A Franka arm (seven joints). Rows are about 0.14 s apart.
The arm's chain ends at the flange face. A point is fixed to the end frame.
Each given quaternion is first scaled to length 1.
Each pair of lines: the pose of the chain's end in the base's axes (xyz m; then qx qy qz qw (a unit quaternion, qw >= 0)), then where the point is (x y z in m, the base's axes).
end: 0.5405 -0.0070 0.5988 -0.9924 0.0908 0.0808 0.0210
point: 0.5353 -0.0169 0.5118
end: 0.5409 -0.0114 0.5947 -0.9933 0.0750 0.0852 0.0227
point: 0.5354 -0.0209 0.5077
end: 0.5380 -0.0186 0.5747 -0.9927 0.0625 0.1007 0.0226
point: 0.5301 -0.0279 0.4879
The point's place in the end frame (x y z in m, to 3 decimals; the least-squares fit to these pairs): 0.011 0.013 0.086
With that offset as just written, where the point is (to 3 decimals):
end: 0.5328 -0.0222 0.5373 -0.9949 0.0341 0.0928 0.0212
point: 0.527 -0.032 0.450
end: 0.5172 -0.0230 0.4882 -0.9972 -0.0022 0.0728 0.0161
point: 0.516 -0.033 0.401
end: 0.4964 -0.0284 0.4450 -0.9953 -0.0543 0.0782 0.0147
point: 0.495 -0.038 0.358
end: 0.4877 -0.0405 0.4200 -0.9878 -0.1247 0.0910 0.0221
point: 0.485 -0.049 0.333
